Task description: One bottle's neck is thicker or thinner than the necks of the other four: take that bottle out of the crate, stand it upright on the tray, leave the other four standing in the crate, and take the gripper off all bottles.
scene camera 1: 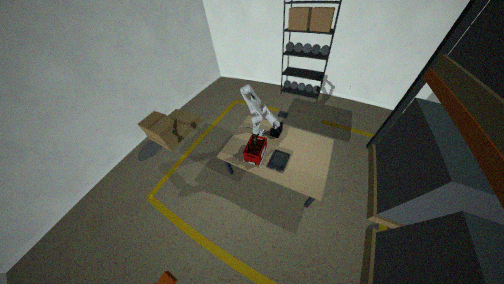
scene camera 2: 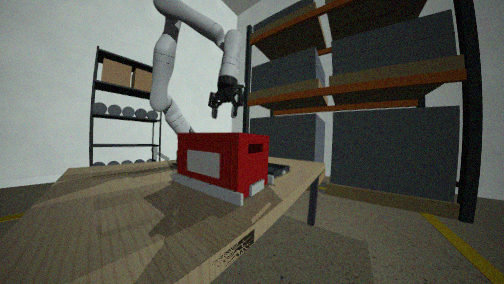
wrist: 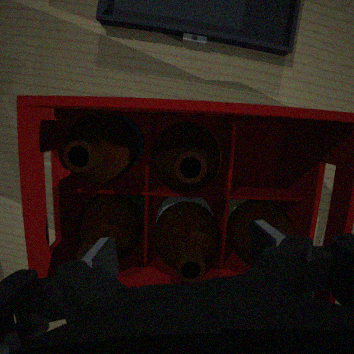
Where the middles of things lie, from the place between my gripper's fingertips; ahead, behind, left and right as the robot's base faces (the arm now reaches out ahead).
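Labels:
The red crate [scene camera 2: 208, 142] has my hand 150 mm above it, 10 mm short of it and 10 mm to the left of it. Then there is the dark tray [wrist: 274, 34], which sits 280 mm to the left of my hand, 220 mm below it and 10 mm behind it.

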